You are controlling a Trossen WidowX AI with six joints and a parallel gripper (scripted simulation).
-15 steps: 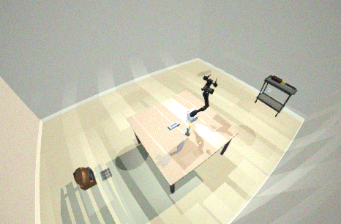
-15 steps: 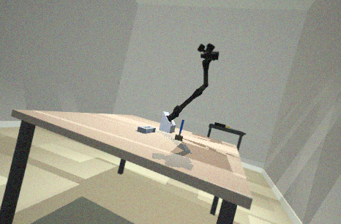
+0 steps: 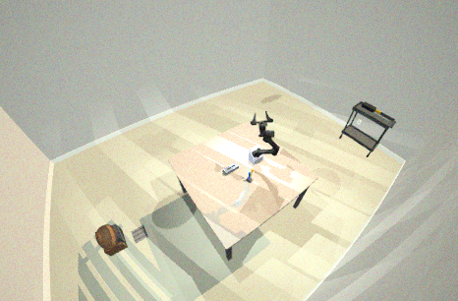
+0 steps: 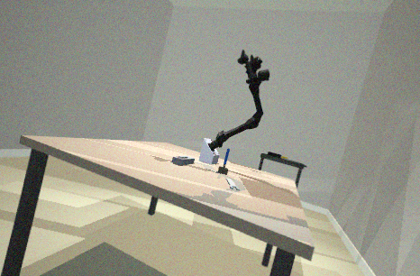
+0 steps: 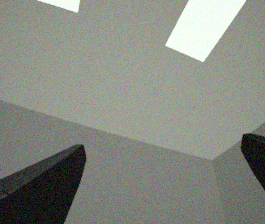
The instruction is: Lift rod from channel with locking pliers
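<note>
My gripper tip is now 110 mm short of the grey link bar, 60 mm to the right of it and 710 mm above it. The rest, counted from my gripper tip: holster 100 mm ahead, 60 mm to the left, 790 mm below; then channel block 170 mm ahead, 180 mm to the right, 790 mm below; then yellow handle 80 mm ahead, 60 mm to the left, 700 mm below.
</note>
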